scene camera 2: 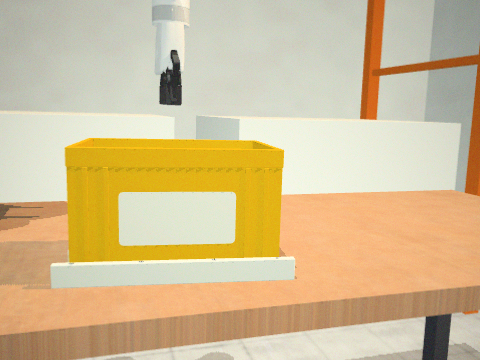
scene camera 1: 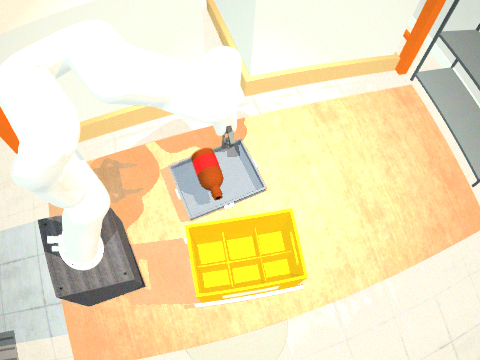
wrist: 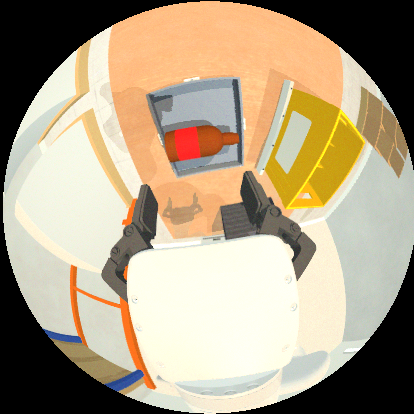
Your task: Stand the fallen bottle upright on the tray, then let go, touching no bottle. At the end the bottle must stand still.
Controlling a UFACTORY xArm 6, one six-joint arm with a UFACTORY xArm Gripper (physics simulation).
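Where they show: gripper, fingertip midpoint: (scene camera 2: pixel 169 104) (scene camera 1: pixel 222 132) (wrist: pixel 196 186); arm's base, link origin: (scene camera 1: pixel 81 247).
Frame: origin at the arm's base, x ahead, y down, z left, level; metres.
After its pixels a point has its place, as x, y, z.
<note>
A brown bottle (scene camera 1: pixel 207 170) @[0.377, 0.107, 0.203] (wrist: pixel 202 143) @[0.393, 0.108, 0.207] with a red label lies on its side in the grey tray (scene camera 1: pixel 245 175) @[0.493, 0.179, 0.198] (wrist: pixel 200 107) @[0.455, 0.180, 0.208]. Its base is by the tray's back wall and its neck points toward the crate. My gripper (scene camera 1: pixel 230 146) (scene camera 2: pixel 171 102) @[0.429, -0.048, 0.227] (wrist: pixel 196 186) @[0.429, -0.048, 0.227] is open, with nothing between its fingers. It hangs high above the table, near the tray's back edge in scene camera 1. It is apart from the bottle. In scene camera 2 the bottle and tray do not show, with the crate in front.
A yellow crate (scene camera 1: pixel 240 218) @[0.429, 0.010, 0.007] (scene camera 2: pixel 175 160) @[0.414, 0.025, -0.176] (wrist: pixel 320 117) @[0.520, 0.046, 0.006] with several compartments stands beside the tray, on the side of the bottle's neck. The dark base block (scene camera 1: pixel 125 270) @[0.108, 0.042, -0.067] of the arm is at the left. Low white walls (scene camera 2: pixel 325 155) stand behind the table (scene camera 2: pixel 375 230) @[0.818, 0.185, 0.043].
</note>
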